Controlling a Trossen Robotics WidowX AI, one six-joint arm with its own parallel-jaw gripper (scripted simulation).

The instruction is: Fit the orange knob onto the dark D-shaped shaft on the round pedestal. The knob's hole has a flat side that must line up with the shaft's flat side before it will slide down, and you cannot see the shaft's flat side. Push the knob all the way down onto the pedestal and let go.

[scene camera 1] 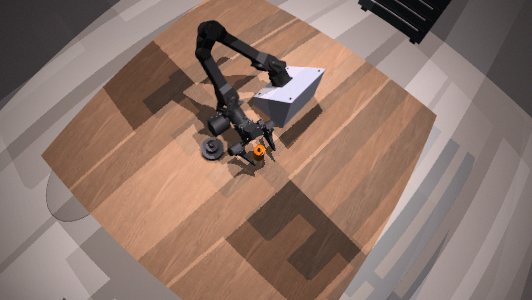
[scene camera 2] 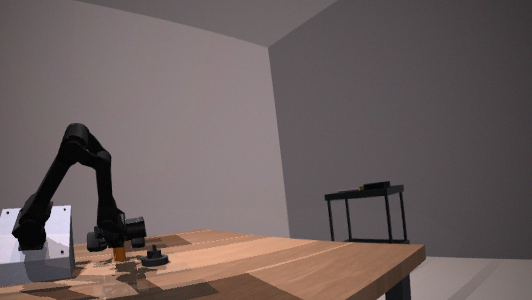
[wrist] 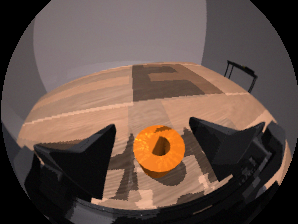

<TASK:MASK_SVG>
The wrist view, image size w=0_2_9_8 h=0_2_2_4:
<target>gripper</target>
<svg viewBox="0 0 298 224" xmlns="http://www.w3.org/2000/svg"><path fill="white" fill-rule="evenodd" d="M286 131L271 120L266 125L265 132L265 121L245 131L237 131L190 116L189 127L208 157L217 180L222 181L230 175L233 177L227 180L229 183L212 190L212 193L204 194L204 197L194 198L193 201L170 208L125 210L90 202L92 197L97 200L104 197L102 192L116 137L116 124L109 124L109 127L102 128L88 139L64 151L36 144L33 145L35 153L24 144L13 164L21 188L52 224L249 224L269 204L279 188L278 181L274 181L265 193L259 194L259 197L249 204L245 202L245 198L262 188L267 181L273 179L278 169L281 169L285 156L283 153L286 148Z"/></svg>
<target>orange knob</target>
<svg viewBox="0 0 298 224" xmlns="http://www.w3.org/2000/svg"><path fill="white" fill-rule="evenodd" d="M160 124L150 125L150 127L142 129L136 136L133 147L134 157L136 157L142 171L149 177L154 177L154 179L161 179L161 176L165 176L166 173L177 167L182 159L184 159L185 143L182 141L181 135L178 135L173 128Z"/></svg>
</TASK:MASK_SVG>
